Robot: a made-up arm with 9 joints. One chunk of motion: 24 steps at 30 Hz.
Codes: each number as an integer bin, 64 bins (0 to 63) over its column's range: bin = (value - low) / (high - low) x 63, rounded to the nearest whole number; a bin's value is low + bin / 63 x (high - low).
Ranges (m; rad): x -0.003..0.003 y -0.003..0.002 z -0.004..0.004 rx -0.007..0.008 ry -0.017..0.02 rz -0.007..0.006
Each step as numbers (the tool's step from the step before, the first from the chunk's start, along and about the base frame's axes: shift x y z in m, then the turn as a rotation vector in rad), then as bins.
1 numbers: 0.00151 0.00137 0.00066 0.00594 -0.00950 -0.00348
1 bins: 47 55 37 54 13 17
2 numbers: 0.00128 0.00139 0.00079 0.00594 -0.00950 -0.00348
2 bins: 45 55 38 54 13 17
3 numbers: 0.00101 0.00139 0.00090 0.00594 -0.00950 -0.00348
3 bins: 42 55 39 54 13 17
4 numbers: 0.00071 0.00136 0.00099 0.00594 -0.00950 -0.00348
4 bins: 39 55 39 54 13 17
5 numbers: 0.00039 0.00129 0.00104 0.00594 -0.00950 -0.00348
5 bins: 36 54 40 54 13 17
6 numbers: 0.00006 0.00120 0.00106 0.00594 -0.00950 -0.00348
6 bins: 32 53 40 54 13 17
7 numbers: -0.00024 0.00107 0.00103 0.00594 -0.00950 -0.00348
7 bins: 29 51 40 54 13 17
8 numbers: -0.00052 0.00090 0.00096 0.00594 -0.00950 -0.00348
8 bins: 26 49 39 54 13 17
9 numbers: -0.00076 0.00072 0.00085 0.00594 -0.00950 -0.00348
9 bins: 24 47 38 54 13 17
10 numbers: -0.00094 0.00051 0.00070 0.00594 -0.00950 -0.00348
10 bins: 22 44 37 54 13 17
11 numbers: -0.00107 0.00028 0.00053 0.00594 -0.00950 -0.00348
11 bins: 20 41 36 54 13 17
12 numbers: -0.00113 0.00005 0.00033 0.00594 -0.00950 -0.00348
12 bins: 20 38 34 54 13 17
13 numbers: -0.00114 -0.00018 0.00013 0.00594 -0.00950 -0.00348
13 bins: 20 36 33 54 13 17
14 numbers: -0.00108 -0.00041 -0.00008 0.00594 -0.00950 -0.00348
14 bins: 20 33 31 54 13 17
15 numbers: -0.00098 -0.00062 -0.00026 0.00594 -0.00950 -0.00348
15 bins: 21 30 29 54 13 17
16 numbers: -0.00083 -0.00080 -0.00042 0.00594 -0.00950 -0.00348
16 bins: 23 28 28 54 13 17
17 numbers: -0.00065 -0.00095 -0.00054 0.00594 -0.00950 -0.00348
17 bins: 25 26 27 54 13 17
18 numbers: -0.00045 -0.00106 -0.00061 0.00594 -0.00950 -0.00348
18 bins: 27 24 27 54 13 17
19 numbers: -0.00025 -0.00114 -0.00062 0.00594 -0.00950 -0.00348
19 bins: 29 23 27 54 13 17
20 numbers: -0.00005 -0.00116 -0.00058 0.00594 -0.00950 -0.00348
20 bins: 31 23 27 54 13 17
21 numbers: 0.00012 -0.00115 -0.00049 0.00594 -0.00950 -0.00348
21 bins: 33 23 28 54 13 17
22 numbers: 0.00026 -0.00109 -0.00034 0.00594 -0.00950 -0.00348
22 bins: 34 24 29 54 13 17
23 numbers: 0.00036 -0.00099 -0.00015 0.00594 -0.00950 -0.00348
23 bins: 35 25 30 54 13 17
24 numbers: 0.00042 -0.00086 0.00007 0.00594 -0.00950 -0.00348
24 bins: 36 27 32 54 13 17
